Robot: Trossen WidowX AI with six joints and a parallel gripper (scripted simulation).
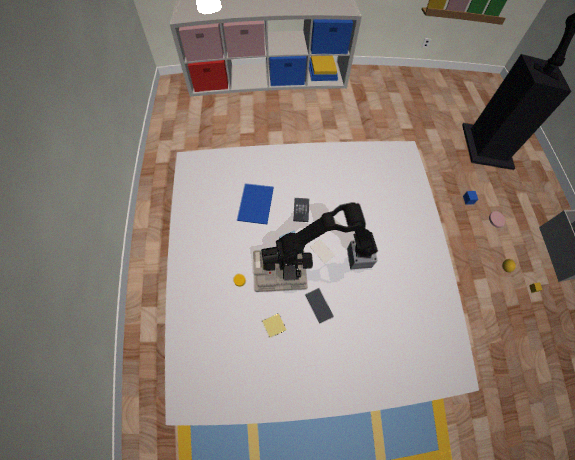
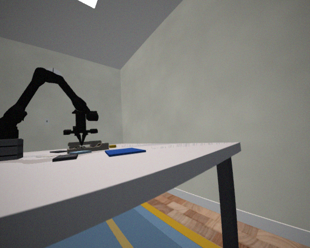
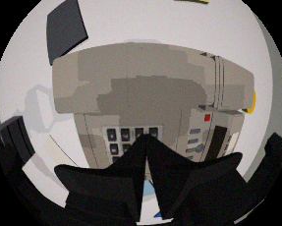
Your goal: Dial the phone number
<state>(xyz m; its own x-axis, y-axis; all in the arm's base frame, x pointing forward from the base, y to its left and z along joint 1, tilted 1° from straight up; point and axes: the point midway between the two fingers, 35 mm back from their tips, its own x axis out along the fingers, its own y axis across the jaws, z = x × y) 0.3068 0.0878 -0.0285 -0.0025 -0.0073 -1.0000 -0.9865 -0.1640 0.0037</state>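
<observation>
Right now my hand is 50 mm above the beige desk phone, 30 mm short of it and 10 mm to the right of it. Round my hand: dark grey card 140 mm to the left, 140 mm behind, 70 mm below; then handset 60 mm to the left, 20 mm below, 20 mm ahead; then cream note 140 mm behind, 100 mm to the right, 70 mm below.
</observation>
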